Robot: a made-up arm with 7 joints. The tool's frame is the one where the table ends. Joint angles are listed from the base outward.
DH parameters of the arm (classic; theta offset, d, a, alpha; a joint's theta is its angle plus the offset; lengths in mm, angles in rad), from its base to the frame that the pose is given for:
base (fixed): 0 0 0 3.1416
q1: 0 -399 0 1.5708
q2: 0 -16 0 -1.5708
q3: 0 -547 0 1.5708
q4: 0 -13 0 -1.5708
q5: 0 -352 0 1.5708
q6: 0 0 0 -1.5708
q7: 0 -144 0 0
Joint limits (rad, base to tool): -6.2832..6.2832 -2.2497..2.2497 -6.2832..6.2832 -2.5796..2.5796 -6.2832..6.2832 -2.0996..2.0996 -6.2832..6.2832
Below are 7 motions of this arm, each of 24 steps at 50 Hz.
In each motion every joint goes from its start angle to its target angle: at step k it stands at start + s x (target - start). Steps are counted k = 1, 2, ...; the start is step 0. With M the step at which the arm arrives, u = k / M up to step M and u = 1 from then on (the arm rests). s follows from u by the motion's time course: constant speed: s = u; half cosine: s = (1 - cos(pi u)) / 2; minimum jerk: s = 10 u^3 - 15 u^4 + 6 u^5.
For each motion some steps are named. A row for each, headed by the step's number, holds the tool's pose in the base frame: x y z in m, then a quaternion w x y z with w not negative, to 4 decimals.
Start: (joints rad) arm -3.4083 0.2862 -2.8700 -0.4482 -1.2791 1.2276 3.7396
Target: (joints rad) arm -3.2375 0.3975 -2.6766 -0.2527 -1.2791 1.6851 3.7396
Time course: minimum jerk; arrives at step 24
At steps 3, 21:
3: -0.3891 0.0667 1.2570 0.0448 0.0914 -0.8598 0.5004
21: -0.3397 0.1144 1.2195 0.3169 -0.0794 -0.7833 0.5288

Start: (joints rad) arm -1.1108 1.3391 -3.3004 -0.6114 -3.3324 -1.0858 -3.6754
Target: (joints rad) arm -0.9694 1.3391 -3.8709 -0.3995 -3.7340 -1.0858 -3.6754
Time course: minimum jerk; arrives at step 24
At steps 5, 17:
5: 0.4416 0.8618 0.4905 0.4454 0.6948 -0.5612 -0.0620
17: 0.5407 0.8037 0.5336 0.4205 0.6838 -0.4253 -0.4180

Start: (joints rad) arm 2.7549 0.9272 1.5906 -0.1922 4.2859 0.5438 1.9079
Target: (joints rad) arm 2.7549 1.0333 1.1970 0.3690 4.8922 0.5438 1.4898
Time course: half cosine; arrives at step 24
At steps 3, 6, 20, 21, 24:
3: -0.7466 -0.4048 0.9570 0.2400 0.3331 0.6624 0.6266
6: -0.7678 -0.3805 0.9524 0.2791 0.3338 0.6631 0.6091
20: -0.8974 -0.2036 0.8167 0.5649 0.3051 0.5950 0.4835
21: -0.9007 -0.1977 0.8086 0.5749 0.3031 0.5900 0.4791
24: -0.9047 -0.1901 0.7976 0.5879 0.3005 0.5831 0.4734

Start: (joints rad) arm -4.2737 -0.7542 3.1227 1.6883 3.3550 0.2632 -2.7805
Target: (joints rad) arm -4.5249 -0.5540 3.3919 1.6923 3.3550 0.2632 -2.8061
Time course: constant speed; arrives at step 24
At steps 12, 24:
12: 0.2612 0.6582 0.5186 0.6750 0.4823 0.1453 -0.5392
24: 0.2355 0.6472 0.5944 0.6631 0.5315 0.1393 -0.5084

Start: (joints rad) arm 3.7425 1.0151 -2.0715 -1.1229 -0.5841 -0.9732 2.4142
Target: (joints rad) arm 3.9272 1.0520 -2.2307 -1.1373 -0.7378 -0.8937 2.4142
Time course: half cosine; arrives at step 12
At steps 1, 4, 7, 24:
1: -0.3689 0.6890 0.5027 0.4573 0.2006 0.1590 -0.8517
4: -0.3545 0.7019 0.4852 0.4433 0.1787 0.1602 -0.8636
7: -0.3301 0.7214 0.4577 0.4171 0.1432 0.1633 -0.8825
24: -0.3052 0.7386 0.4320 0.3877 0.1088 0.1673 -0.8999

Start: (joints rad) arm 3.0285 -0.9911 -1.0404 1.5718 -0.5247 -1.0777 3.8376
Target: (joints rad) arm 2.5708 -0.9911 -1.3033 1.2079 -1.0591 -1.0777 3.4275
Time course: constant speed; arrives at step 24
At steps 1, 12, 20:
1: 0.4390 -0.2525 0.9924 0.1092 -0.9467 -0.2720 0.1333
12: 0.5350 -0.1386 0.9968 0.0668 -0.8043 -0.5851 0.0792
20: 0.5821 -0.0377 0.9956 0.0471 -0.6328 -0.7724 0.0270

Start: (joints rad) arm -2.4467 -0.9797 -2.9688 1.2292 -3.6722 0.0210 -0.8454
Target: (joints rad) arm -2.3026 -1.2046 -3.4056 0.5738 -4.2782 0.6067 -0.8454
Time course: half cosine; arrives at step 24
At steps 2, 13, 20, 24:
2: 0.6056 -0.6058 0.4201 0.4345 0.0724 -0.4659 -0.7674
13: 0.6731 -0.6739 0.4833 0.1631 0.2222 -0.6036 -0.7481
20: 0.6576 -0.7278 0.5146 0.0669 -0.2828 0.6267 0.7230
24: 0.6501 -0.7379 0.5177 0.1109 -0.2894 0.6244 0.7170

